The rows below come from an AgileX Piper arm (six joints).
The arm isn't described. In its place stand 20 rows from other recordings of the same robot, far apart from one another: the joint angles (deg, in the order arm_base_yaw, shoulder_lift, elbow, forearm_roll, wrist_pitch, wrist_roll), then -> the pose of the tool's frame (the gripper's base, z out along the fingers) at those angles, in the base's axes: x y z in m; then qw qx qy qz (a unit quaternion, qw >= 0).
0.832 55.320 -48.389 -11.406 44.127 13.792 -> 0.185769 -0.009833 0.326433 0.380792 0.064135 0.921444 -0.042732
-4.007 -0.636 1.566 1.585 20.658 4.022 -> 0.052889 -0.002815 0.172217 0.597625 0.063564 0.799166 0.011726
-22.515 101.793 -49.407 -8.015 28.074 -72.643 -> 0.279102 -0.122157 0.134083 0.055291 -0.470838 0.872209 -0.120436
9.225 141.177 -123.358 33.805 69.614 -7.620 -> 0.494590 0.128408 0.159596 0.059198 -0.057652 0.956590 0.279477
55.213 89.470 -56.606 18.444 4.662 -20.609 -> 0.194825 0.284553 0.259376 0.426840 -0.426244 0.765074 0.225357
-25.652 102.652 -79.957 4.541 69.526 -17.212 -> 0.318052 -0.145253 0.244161 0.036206 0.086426 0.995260 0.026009
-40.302 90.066 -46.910 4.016 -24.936 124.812 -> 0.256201 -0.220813 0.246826 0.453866 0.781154 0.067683 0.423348
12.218 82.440 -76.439 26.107 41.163 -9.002 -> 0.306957 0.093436 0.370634 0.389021 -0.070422 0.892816 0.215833
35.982 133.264 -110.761 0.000 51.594 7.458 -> 0.404503 0.293695 0.162703 0.168495 -0.242270 0.953105 0.067121
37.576 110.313 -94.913 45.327 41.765 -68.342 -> 0.325535 0.304865 0.296605 0.377548 -0.583134 0.676460 0.244570
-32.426 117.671 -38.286 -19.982 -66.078 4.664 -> 0.301572 -0.157899 0.105086 0.643027 0.088161 0.756242 -0.082721
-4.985 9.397 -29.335 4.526 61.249 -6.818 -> 0.019499 0.004619 0.279187 0.452857 -0.012946 0.891461 -0.007135
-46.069 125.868 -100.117 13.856 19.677 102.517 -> 0.358154 -0.361198 0.202740 0.326709 0.890916 0.161112 0.271243
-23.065 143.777 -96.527 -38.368 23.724 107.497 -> 0.445040 -0.214204 0.029126 0.274520 0.727603 0.628594 -0.010072
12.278 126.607 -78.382 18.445 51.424 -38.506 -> 0.378525 0.105415 0.082908 0.011536 0.328115 -0.935981 -0.127067
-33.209 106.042 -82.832 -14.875 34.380 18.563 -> 0.340857 -0.238893 0.255592 0.302183 0.340098 0.878931 -0.143177
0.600 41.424 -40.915 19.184 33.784 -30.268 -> 0.141016 0.018106 0.338608 0.520024 -0.156372 0.839536 0.017383
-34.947 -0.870 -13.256 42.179 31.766 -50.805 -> 0.044234 0.008331 0.252040 0.658010 0.018814 0.738030 -0.148260
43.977 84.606 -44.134 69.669 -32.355 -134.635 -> 0.248516 0.176338 0.249326 0.474877 -0.589152 0.567729 -0.324153
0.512 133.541 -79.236 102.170 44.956 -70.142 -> 0.454369 0.066915 0.085323 0.282773 0.102618 0.842136 0.447566
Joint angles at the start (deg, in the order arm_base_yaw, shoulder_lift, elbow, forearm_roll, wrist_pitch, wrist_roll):
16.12 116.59 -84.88 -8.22 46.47 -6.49
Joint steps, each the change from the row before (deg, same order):
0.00 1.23 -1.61 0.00 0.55 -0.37
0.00 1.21 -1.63 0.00 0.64 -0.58
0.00 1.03 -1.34 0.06 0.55 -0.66
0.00 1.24 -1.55 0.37 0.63 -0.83
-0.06 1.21 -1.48 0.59 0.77 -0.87
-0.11 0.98 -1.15 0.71 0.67 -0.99
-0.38 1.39 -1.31 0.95 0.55 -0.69
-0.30 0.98 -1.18 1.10 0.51 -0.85
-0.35 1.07 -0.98 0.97 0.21 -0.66
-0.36 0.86 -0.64 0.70 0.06 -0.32
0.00 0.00 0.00 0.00 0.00 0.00
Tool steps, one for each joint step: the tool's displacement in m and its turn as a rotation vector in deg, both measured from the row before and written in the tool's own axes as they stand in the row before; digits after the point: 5 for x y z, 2 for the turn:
-0.00449 -0.00068 0.00350 0.02 0.18 -0.33
-0.00435 -0.00070 0.00334 0.01 0.23 -0.54
-0.00343 -0.00047 0.00305 -0.05 0.24 -0.59
-0.00389 -0.00015 0.00394 -0.29 0.28 -0.55
-0.00326 -0.00025 0.00404 -0.49 0.44 -0.40
-0.00225 -0.00032 0.00351 -0.59 0.42 -0.41
-0.00200 -0.00194 0.00630 -0.76 0.53 0.27
-0.00222 -0.00144 0.00354 -0.82 0.17 0.14
-0.00161 -0.00180 0.00499 -0.73 0.16 0.28
-0.00066 -0.00206 0.00459 -0.53 0.18 0.46
0.00000 0.00000 0.00000 0.00 0.00 0.00

